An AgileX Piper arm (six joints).
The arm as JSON. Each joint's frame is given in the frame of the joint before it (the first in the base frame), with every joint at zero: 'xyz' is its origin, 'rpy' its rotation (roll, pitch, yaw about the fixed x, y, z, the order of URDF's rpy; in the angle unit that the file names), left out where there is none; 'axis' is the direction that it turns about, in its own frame. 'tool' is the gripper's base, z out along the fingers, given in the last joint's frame.
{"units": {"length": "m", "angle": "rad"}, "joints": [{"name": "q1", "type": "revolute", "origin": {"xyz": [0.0, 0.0, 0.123]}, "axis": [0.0, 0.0, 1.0]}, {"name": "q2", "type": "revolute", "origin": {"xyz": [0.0, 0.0, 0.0]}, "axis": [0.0, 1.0, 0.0]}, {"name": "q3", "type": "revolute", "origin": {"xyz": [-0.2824, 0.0, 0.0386]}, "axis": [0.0, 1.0, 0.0]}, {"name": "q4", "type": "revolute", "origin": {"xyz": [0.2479, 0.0, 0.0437]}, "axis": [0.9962, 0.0, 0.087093]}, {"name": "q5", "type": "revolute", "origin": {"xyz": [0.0, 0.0, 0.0]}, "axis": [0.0, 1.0, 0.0]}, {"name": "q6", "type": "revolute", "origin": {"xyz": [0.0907, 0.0, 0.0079]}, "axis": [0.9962, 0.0, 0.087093]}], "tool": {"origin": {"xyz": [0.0, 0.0, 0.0], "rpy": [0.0, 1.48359, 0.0]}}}
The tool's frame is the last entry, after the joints.
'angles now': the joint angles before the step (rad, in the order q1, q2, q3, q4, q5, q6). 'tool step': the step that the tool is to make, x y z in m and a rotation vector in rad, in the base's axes. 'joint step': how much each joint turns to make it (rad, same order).
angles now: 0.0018, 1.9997, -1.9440, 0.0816, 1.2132, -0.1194
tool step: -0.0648, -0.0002, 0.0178, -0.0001, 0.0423, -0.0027
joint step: 0.0000, -0.2424, 0.2839, -0.0011, 0.0006, 0.0030
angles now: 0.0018, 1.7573, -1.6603, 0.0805, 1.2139, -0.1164
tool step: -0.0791, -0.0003, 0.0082, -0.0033, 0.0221, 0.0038
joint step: 0.0000, -0.2776, 0.2995, -0.0020, 0.0005, -0.0039
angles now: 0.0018, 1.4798, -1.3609, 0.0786, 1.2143, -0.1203
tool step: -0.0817, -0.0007, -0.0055, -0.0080, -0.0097, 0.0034
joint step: 0.0002, -0.2914, 0.2811, -0.0070, 0.0009, -0.0031
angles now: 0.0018, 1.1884, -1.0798, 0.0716, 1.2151, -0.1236
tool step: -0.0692, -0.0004, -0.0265, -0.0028, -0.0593, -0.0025
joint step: 0.0005, -0.2818, 0.2745, -0.0026, -0.0520, -0.0007
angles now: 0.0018, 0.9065, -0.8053, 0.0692, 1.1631, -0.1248
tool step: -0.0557, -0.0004, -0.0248, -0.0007, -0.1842, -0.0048
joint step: -0.0004, -0.3078, 0.2178, -0.0001, -0.0942, -0.0024
